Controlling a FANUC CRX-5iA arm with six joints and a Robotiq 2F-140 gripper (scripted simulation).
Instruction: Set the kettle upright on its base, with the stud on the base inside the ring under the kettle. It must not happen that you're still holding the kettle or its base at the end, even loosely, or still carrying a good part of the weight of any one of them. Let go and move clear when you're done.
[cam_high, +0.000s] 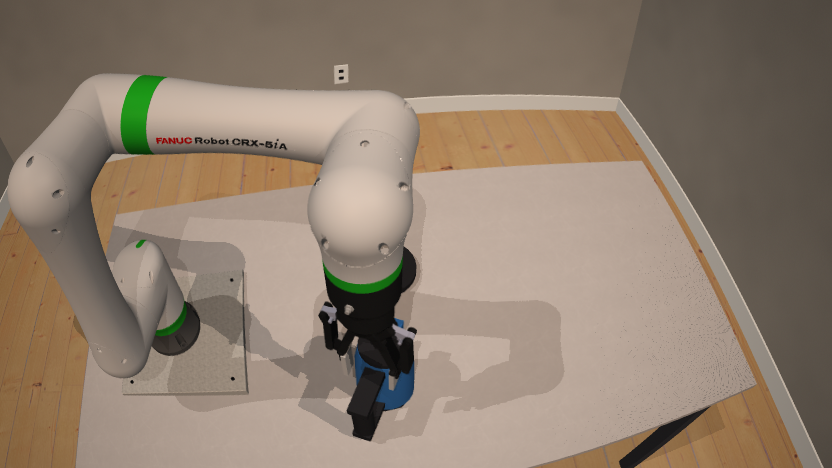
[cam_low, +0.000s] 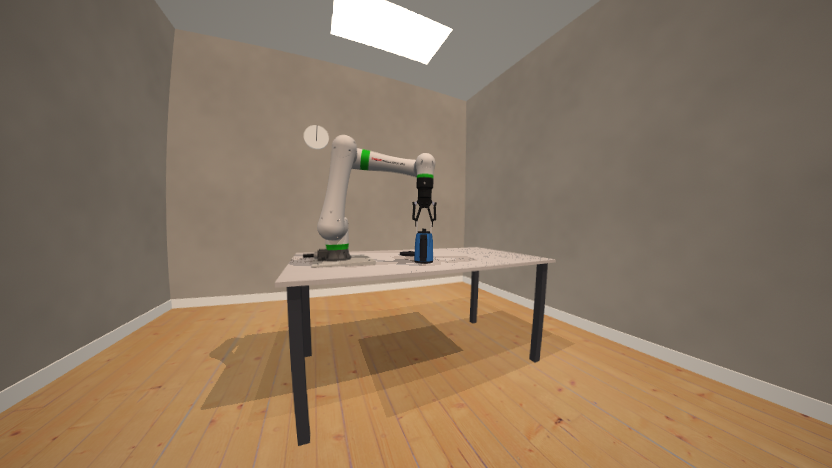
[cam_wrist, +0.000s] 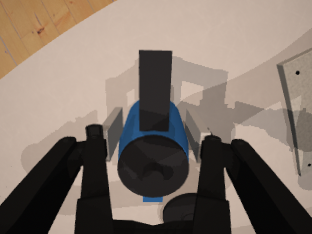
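My gripper is now 10 cm above the kettle, 3 cm to the right of it and 1 cm short of it. Also, from my hand: round black base 35 cm to the left, 19 cm below.
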